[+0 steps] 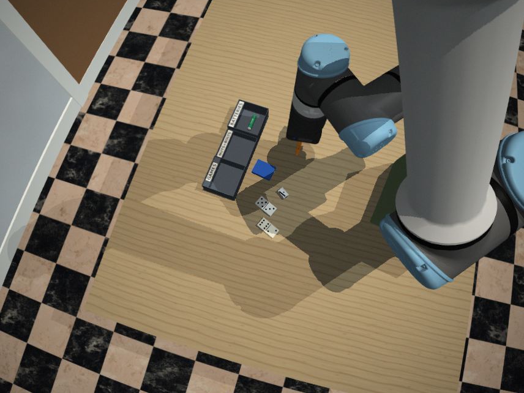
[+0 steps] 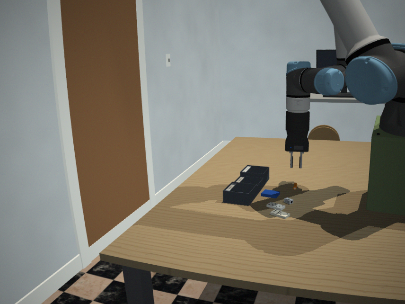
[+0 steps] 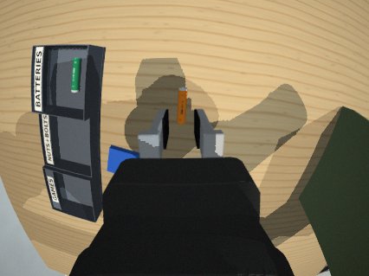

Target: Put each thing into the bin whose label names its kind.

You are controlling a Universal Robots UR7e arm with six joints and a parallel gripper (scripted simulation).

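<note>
Now: hand 80 mm above the orange battery. Round my hand: grey metal piece 20 mm ahead, 130 mm to the left, 80 mm below; blue flat block 80 mm ahead, 80 mm to the left, 80 mm below; green battery 140 mm ahead, 40 mm to the right, 80 mm below.
</note>
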